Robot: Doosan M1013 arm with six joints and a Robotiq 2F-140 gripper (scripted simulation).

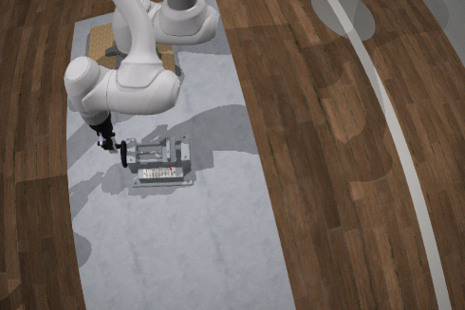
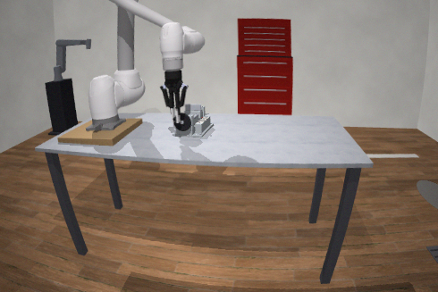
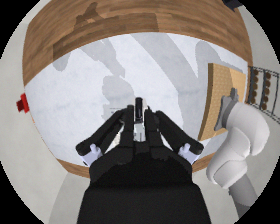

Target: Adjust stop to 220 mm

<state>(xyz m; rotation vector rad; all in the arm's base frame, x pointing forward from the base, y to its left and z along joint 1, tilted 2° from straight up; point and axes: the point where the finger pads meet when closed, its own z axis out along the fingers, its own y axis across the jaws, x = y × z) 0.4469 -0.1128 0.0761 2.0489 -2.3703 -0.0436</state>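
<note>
My hand is 2 cm to the right of the black handwheel, 2 cm above it and 1 cm short of it. Also, from my hand: grey stop fixture: 18 cm to the left, 5 cm ahead, 3 cm below.
</note>
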